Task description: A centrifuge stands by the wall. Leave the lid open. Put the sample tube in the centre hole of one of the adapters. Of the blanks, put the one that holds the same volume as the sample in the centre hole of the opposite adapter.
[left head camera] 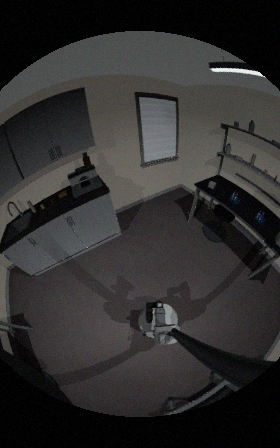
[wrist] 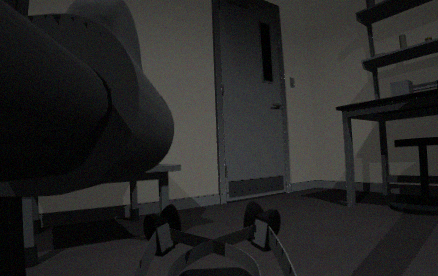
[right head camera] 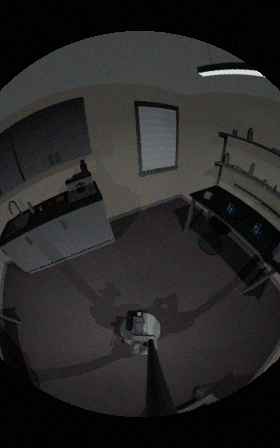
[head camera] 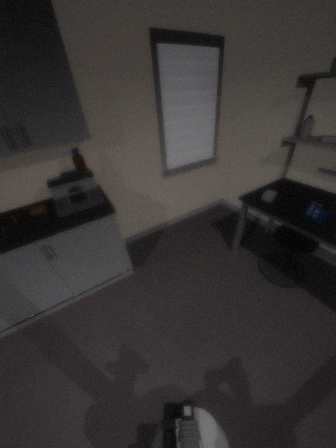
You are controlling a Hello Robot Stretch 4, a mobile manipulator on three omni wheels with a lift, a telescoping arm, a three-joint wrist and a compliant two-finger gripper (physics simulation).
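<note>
The gripper (wrist: 212, 233) is open in the wrist view, its two fingertips wide apart above the floor with nothing between them. Blue racks or holders (head camera: 317, 212) (left head camera: 235, 197) (right head camera: 231, 209) stand on the dark desk (head camera: 295, 202) at the right; a second blue one (left head camera: 260, 216) (right head camera: 256, 229) stands further along it. They are far from the gripper and too small and dark to tell whether they hold the sample tube or the blanks. The centrifuge, its lid and its adapters cannot be made out in these views.
A counter (head camera: 92, 237) with a grey box-shaped device (head camera: 75, 192) and a brown bottle (head camera: 78, 160) stands at the left. A stool (left head camera: 216, 231) is by the desk. Shelves (head camera: 312, 140) rise above the desk. A door (wrist: 252, 115) and a low table (wrist: 167, 168) show in the wrist view.
</note>
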